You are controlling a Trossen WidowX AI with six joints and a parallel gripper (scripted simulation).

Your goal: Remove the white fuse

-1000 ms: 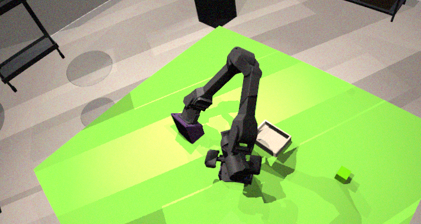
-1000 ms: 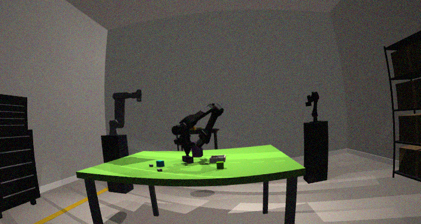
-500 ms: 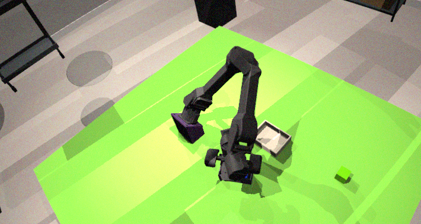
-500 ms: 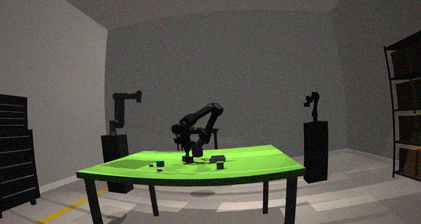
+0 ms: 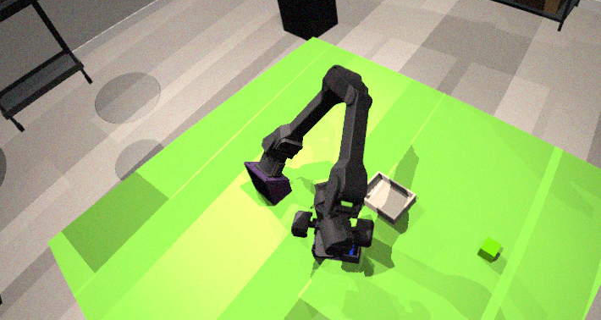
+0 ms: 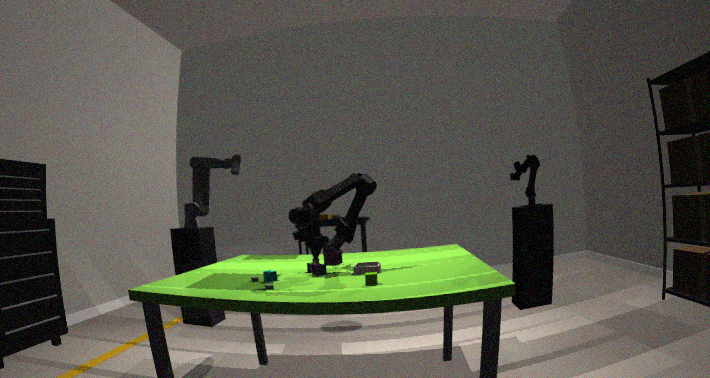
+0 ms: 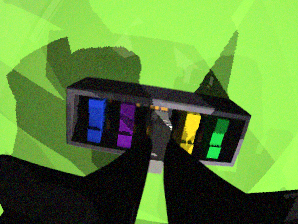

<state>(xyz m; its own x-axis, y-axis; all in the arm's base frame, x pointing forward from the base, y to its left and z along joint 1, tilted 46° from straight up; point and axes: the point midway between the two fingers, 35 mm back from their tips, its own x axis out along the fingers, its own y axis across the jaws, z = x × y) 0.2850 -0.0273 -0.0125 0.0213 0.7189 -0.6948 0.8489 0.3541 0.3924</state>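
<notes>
Right now the purple fuse is 3 cm below my gripper tip, 2 cm ahead of it and 1 cm to the left of it. Also, from my gripper tip: yellow fuse 3 cm below, 2 cm behind, 1 cm to the right; then blue fuse 3 cm below, 3 cm ahead, 2 cm to the left; then white fuse 1 cm below.
</notes>
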